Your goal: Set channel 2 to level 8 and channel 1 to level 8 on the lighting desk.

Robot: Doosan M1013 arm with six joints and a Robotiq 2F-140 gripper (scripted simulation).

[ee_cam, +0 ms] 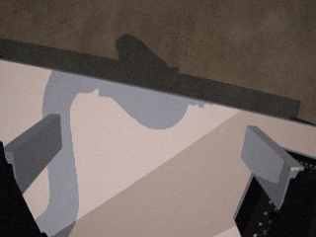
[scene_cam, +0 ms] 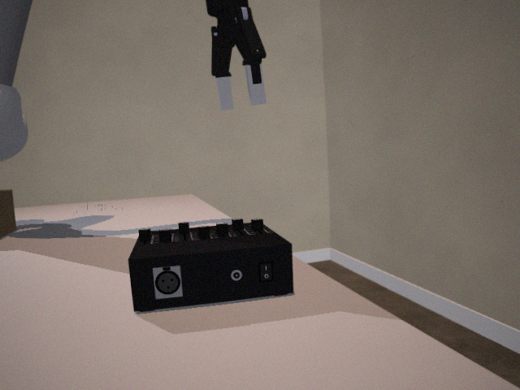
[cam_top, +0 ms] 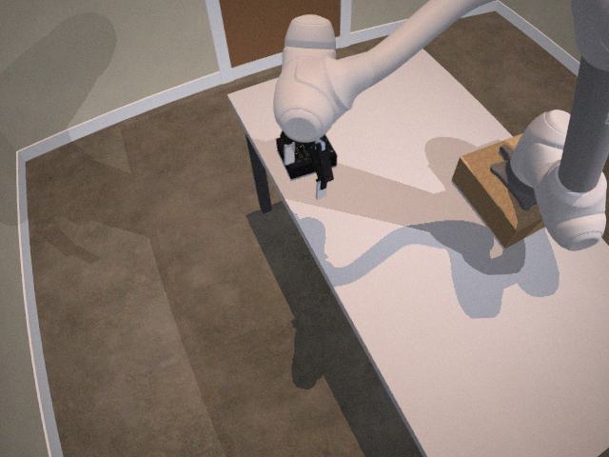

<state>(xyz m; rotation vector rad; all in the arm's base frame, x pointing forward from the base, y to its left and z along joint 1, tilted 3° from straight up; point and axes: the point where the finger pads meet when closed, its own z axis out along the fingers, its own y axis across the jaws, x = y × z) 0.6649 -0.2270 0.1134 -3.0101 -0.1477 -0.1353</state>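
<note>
My gripper is now 6 cm past the channel 1 fader cap, 25 cm to the left of it and 18 cm above it. Round my hand: channel 5 fader cap (15 cm behind, 21 cm to the right, 18 cm below); channel 2 fader cap (8 cm behind, 23 cm to the right, 18 cm below).
</note>
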